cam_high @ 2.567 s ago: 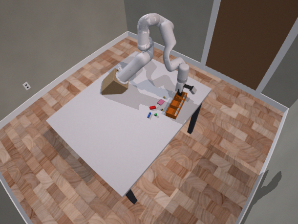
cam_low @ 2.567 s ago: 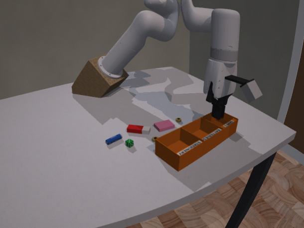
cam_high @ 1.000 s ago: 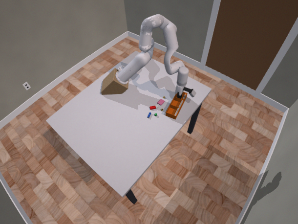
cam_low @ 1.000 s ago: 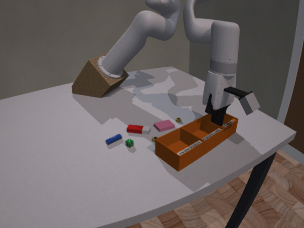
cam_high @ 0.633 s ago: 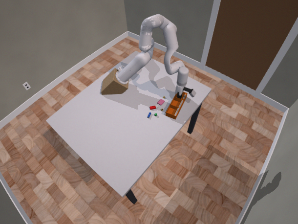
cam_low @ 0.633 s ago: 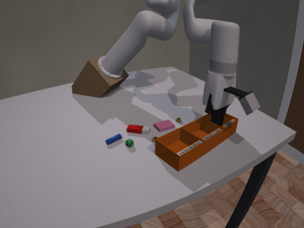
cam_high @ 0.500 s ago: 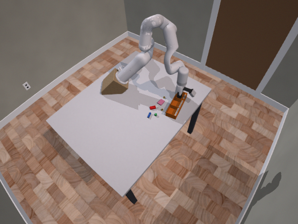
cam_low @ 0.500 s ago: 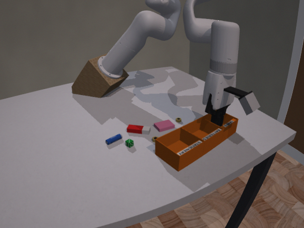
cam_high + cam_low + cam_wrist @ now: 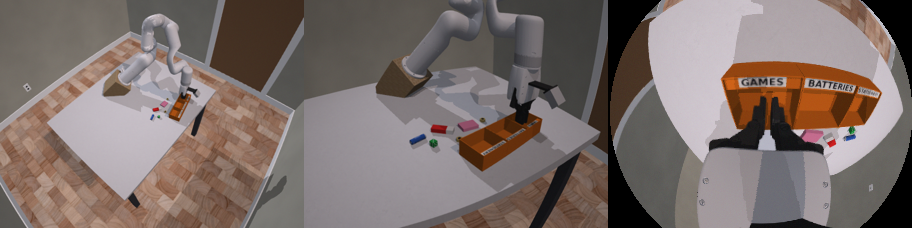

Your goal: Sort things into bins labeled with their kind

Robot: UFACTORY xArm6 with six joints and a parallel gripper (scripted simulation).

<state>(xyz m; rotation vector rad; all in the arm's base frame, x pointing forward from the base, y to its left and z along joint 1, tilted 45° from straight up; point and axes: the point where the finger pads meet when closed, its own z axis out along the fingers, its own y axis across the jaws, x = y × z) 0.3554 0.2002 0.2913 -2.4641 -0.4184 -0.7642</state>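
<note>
My hand is 50 mm past the pink eraser, 150 mm to the left of it and 50 mm above it. Also, from my hand: orange three-part bin: 50 mm ahead, 60 mm to the right, 30 mm below; then red-and-white eraser: 30 mm behind, 220 mm to the right, 50 mm below; then green die: 40 mm ahead, 250 mm to the right, 40 mm below.
</note>
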